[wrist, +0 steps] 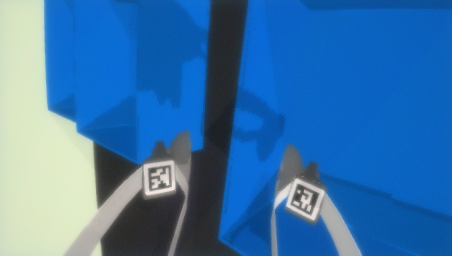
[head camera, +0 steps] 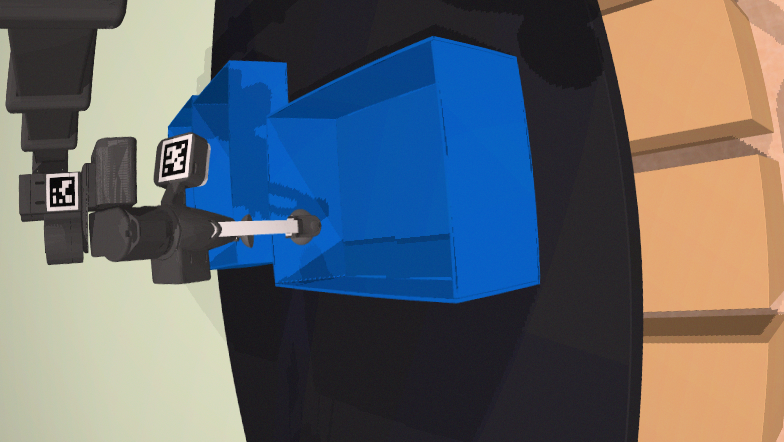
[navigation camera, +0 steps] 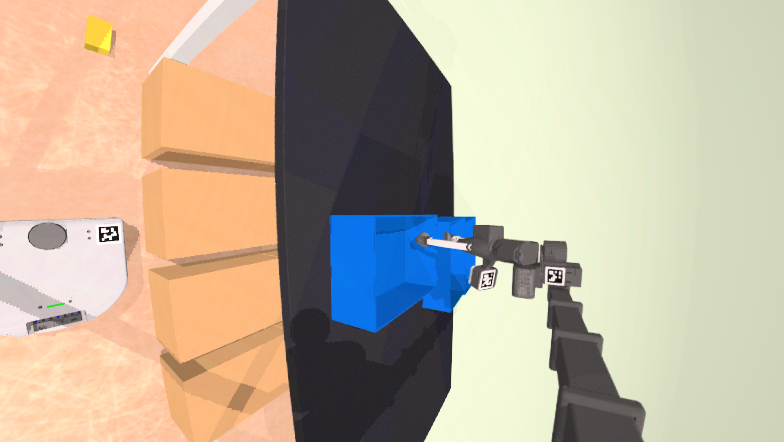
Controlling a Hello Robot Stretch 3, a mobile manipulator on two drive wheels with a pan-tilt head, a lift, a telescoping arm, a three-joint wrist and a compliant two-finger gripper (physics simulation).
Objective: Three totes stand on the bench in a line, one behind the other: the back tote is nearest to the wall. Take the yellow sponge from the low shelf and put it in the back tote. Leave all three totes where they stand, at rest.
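Places are measured from the robot's base along level axes (x ahead, y left, z up), in millimetres.
Pixels of known places: gripper, fingertip midpoint: point(wrist: 235, 155) point(head camera: 282, 228) point(navigation camera: 431, 238); robot's base, origin of the base link: point(navigation camera: 48, 234).
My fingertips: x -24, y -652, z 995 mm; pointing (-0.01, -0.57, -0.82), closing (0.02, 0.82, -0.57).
Note:
For each thing: its middle in the pictures, then the offset to it from my fingertips. Level surfaces: height alone.
- blue front tote, body centre: point(head camera: 379, 183) point(navigation camera: 393, 258) dz -30, dx -31, dy +159 mm
- blue middle tote, body centre: point(head camera: 236, 170) point(wrist: 133, 37) point(navigation camera: 445, 260) dz -30, dx -105, dy -218 mm
- back tote, body centre: point(head camera: 202, 184) point(wrist: 83, 40) point(navigation camera: 459, 252) dz -30, dx -111, dy -419 mm
- yellow block, body centre: point(navigation camera: 98, 36) dz -972, dx +698, dy +536 mm
- black bench, its level: dz -80 mm
The blue front tote point(head camera: 488, 175) point(navigation camera: 352, 269) point(wrist: 255, 60) stands on the black bench. The blue middle tote point(head camera: 256, 76) point(navigation camera: 439, 293) point(wrist: 190, 100) is behind it, and the back tote point(head camera: 182, 119) point(wrist: 60, 60) shows partly, nearest the wall. My gripper point(head camera: 277, 227) point(navigation camera: 436, 239) point(wrist: 235, 155) is open with nothing between its fingers. It hangs over the totes, with one finger over the front tote's rear part and the other near the gap behind it. A yellow block point(navigation camera: 98, 35), perhaps the sponge, lies at the upper left of the navigation view; its support is unclear.
The black bench point(head camera: 384, 356) point(navigation camera: 362, 181) has several tan blocks point(head camera: 702, 236) point(navigation camera: 214, 211) along its front side. My arm point(head camera: 46, 65) point(navigation camera: 581, 362) extends along the pale wall point(head camera: 109, 351) point(navigation camera: 631, 137). My white base point(navigation camera: 82, 274) stands on the floor in front. A pale beam point(navigation camera: 203, 30) is near the bench.

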